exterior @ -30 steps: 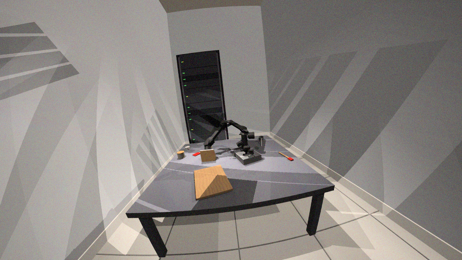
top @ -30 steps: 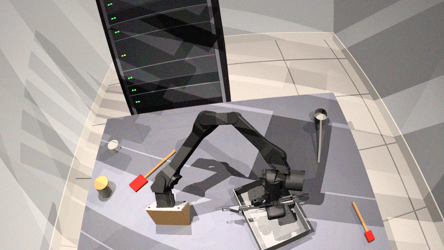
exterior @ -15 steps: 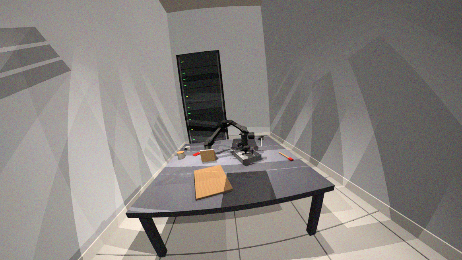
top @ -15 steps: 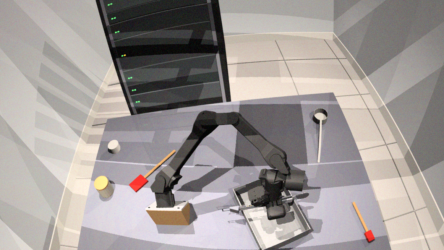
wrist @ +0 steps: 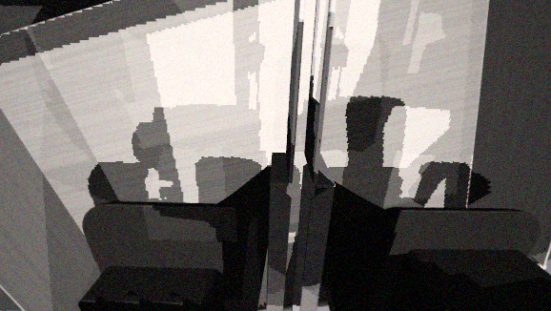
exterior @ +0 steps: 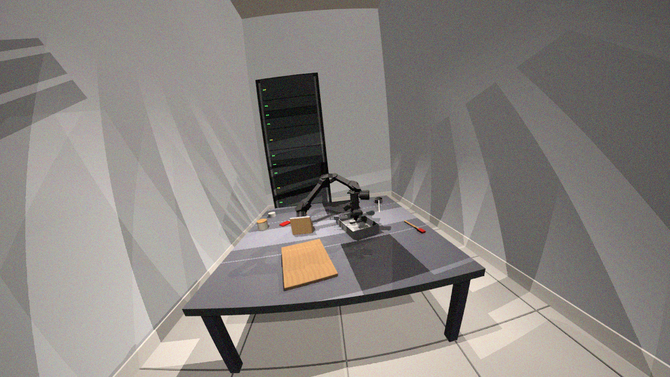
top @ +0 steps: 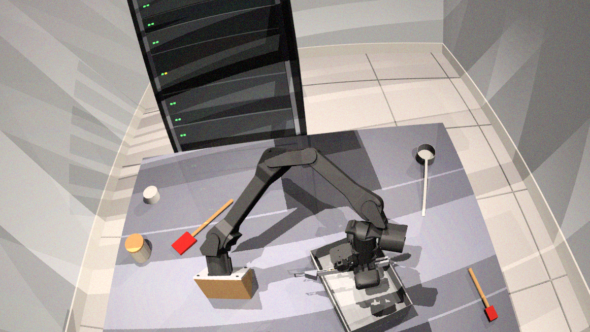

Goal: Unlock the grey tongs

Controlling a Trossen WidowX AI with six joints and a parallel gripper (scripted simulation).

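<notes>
My gripper tip is 1 cm past the roasting tin, 2 cm to the left of it and 1 cm above it. Also, from my gripper tip: tan-topped can (71 cm behind, 20 cm to the left, 1 cm below); then wooden board (36 cm behind, 33 cm to the right, 3 cm below); then white cylinder (69 cm behind, 47 cm to the left, 2 cm below).
</notes>
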